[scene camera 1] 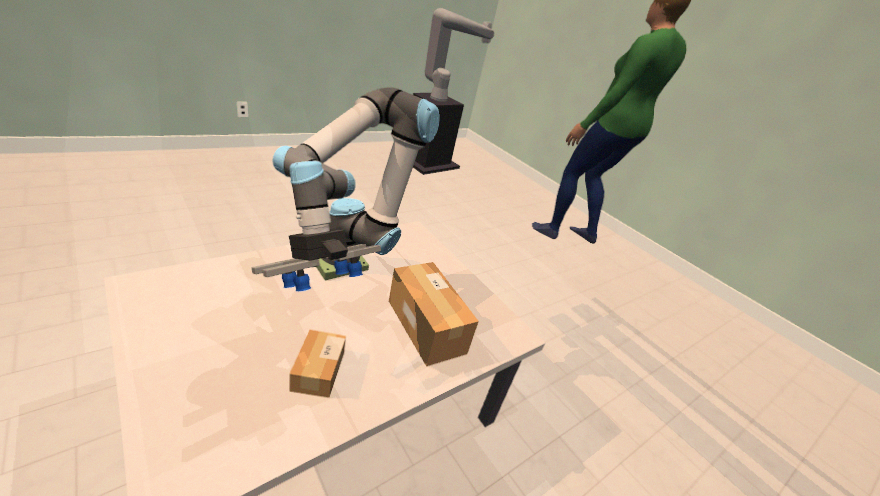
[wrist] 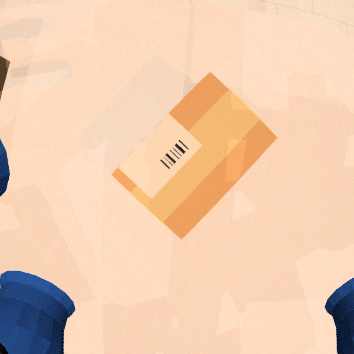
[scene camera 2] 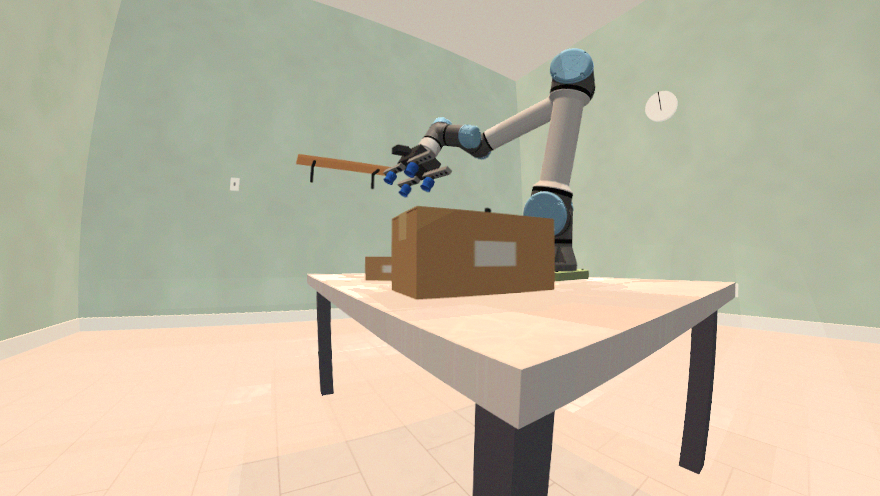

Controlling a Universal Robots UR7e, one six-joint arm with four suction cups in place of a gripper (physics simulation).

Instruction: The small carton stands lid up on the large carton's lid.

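Places are measured from the arm's base along level axes (x ahead, y left, z up), in centimetres.
Where they show: hand, tool point: (scene camera 1: pixel 324 280) (wrist: pixel 207 251) (scene camera 2: pixel 405 184).
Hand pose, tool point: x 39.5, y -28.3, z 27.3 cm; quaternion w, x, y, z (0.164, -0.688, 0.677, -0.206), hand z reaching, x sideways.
Each offset is from my tool point to the centre of the thing. Level surfaces: height alone.
The small carton @(dx +2.8, dy -1.6, dz -27.0 cm) (scene camera 1: pixel 317 363) (scene camera 2: pixel 377 268) (wrist: pixel 200 155) stands on the table @(dz -30.6 cm) (scene camera 1: pixel 154 308) (scene camera 2: pixel 523 335), its taped, labelled lid up. In the wrist view it lies diagonally near the middle. The large carton @(dx +4.7, dy +36.5, dz -23.1 cm) (scene camera 1: pixel 434 314) (scene camera 2: pixel 474 255) stands lid up on the table, apart from the small one; in the wrist view a dark sliver of the large carton (wrist: pixel 3 77) shows at the left edge. In scene camera 2 it partly hides the small carton. My gripper (scene camera 1: pixel 322 274) (scene camera 2: pixel 408 180) is open, with nothing on its four blue cups, and hangs above the table, clear of both cartons.
The arm's green base plate (scene camera 1: pixel 362 265) (scene camera 2: pixel 573 274) is at the table's back. Beyond the table are a black pedestal (scene camera 1: pixel 442 132) with a grey arm and a person in green (scene camera 1: pixel 647 86). A brown wall shelf (scene camera 2: pixel 338 164) shows behind my gripper in scene camera 2.
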